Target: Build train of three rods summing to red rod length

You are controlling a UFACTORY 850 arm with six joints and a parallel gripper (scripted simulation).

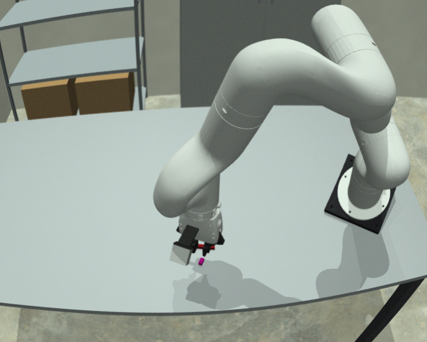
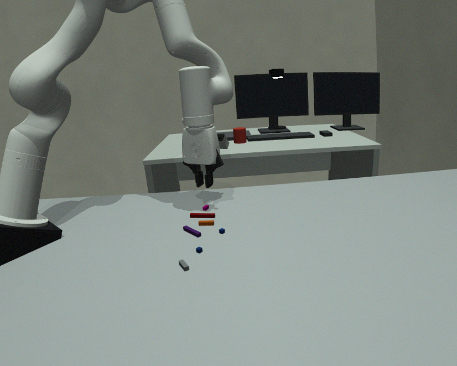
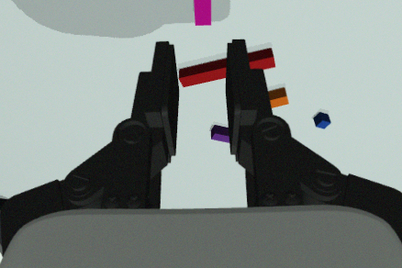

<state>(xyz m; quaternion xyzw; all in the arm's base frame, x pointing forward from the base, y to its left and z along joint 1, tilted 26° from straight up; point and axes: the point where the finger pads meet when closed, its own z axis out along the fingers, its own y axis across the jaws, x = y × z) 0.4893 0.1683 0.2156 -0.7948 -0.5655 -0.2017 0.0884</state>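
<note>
Now: the magenta rod 80 mm below my hand and 10 mm to the right of it. From my hand the other things lie so: red rod 80 mm below, 60 mm to the right; then orange rod 110 mm to the right, 80 mm below, 20 mm ahead; then purple rod 150 mm to the right, 80 mm below, 10 mm behind.
</note>
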